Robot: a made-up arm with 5 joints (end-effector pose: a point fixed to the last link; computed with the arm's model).
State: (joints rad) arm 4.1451 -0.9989 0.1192 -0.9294 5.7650
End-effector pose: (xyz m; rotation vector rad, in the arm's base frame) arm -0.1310 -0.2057 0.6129 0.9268 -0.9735 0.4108
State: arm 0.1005 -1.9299 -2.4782 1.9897 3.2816
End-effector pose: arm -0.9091 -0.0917 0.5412 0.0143 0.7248 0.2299
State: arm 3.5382 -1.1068 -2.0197 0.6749 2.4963
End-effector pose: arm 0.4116 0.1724 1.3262 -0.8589 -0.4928 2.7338
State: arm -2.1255 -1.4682 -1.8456 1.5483 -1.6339
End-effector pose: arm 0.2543 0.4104 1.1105 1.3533 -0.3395 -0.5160
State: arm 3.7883 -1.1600 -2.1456 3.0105 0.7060
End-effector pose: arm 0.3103 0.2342 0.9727 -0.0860 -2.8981 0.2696
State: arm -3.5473 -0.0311 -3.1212 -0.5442 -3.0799
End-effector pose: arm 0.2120 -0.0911 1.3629 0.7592 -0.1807 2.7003
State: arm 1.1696 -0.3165 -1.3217 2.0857 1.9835
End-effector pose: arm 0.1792 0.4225 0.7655 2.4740 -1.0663 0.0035
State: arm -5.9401 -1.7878 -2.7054 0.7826 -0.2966
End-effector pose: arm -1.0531 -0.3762 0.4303 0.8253 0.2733 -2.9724
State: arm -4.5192 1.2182 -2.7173 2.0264 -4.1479
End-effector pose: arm -0.1821 0.9309 0.3334 2.5939 -0.4872 0.2635
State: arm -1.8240 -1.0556 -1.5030 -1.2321 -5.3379
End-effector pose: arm 0.0878 0.3394 1.1763 -0.1491 0.7915 2.1668
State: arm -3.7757 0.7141 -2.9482 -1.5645 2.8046
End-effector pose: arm -0.3759 0.2764 1.0847 0.7918 -0.1185 2.0776
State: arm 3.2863 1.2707 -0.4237 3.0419 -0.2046
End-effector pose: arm -0.1614 -0.0235 0.2250 0.1299 -0.7361 -0.0571
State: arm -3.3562 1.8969 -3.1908 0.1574 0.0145
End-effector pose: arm -1.0429 0.2273 0.1834 -0.2295 -1.9943 -0.1280
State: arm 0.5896 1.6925 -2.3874 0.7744 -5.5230
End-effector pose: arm 0.7641 0.5111 -0.2165 3.0791 -0.2633 -0.0961
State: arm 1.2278 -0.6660 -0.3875 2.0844 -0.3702
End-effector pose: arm 0.0673 0.1885 0.4430 1.6917 1.7383 -1.2499
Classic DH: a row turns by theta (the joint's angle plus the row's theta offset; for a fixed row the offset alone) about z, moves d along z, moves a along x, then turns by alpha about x. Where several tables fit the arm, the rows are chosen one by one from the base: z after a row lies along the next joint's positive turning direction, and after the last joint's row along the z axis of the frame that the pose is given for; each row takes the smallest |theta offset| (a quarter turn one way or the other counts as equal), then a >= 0, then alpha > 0; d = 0 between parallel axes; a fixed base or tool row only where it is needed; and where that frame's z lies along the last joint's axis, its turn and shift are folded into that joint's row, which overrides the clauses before.
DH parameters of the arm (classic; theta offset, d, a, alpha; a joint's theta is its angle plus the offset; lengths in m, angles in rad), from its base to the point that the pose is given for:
joint 1: 0 0.3806 0 -1.5708
joint 2: -1.3849 0 0.4389 0
joint 3: -0.4083 0 -0.4945 0
joint 4: -1.3483 0 -0.121 1.5708
joint 5: 3.1416 0.1544 0 0

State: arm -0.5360 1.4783 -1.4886 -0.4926 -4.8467
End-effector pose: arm 0.6289 -0.3736 -0.2185 -1.5724 2.3763 -0.6589
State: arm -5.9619 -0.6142 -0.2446 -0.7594 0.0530
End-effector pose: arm 0.3820 0.1271 0.6755 -1.9821 -0.2675 -2.0604
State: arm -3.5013 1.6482 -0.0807 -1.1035 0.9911
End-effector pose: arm 0.0179 -0.0067 -0.0365 1.6841 2.1022 0.1976
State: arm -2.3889 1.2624 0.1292 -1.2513 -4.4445
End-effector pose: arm -0.0574 -0.0538 0.0711 1.5999 2.6510 0.2095
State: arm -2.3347 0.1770 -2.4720 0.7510 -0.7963
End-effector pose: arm -0.4167 -0.4350 1.3090 1.1479 -1.1113 0.0082
